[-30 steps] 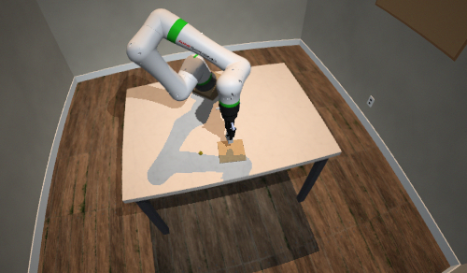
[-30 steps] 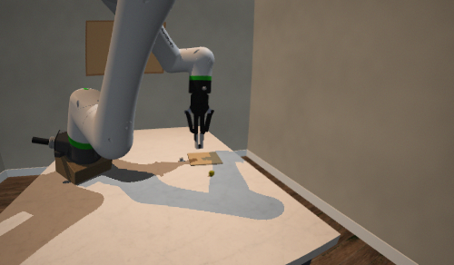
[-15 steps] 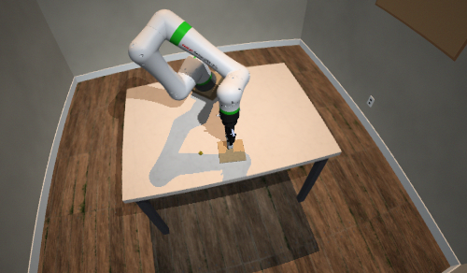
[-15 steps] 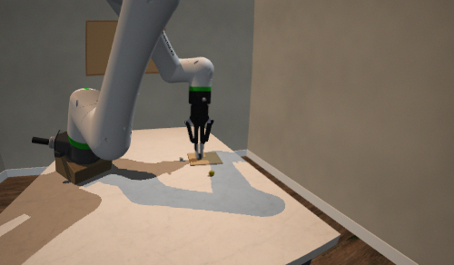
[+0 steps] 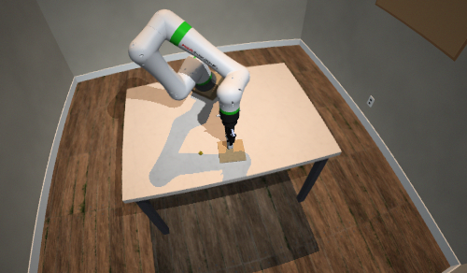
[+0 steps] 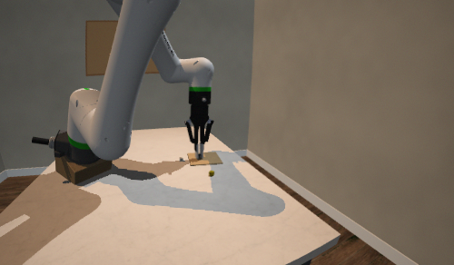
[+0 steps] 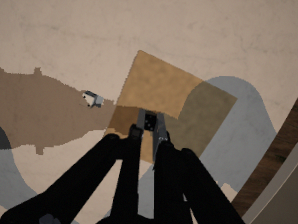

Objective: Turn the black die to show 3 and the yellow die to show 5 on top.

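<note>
Right now my hand is 30 mm above the black die. Also, from my hand: tan mat: 40 mm below, 20 mm ahead; white die: 80 mm behind, 40 mm below, 20 mm to the left; yellow die: 160 mm to the right, 40 mm below, 20 mm behind.
</note>
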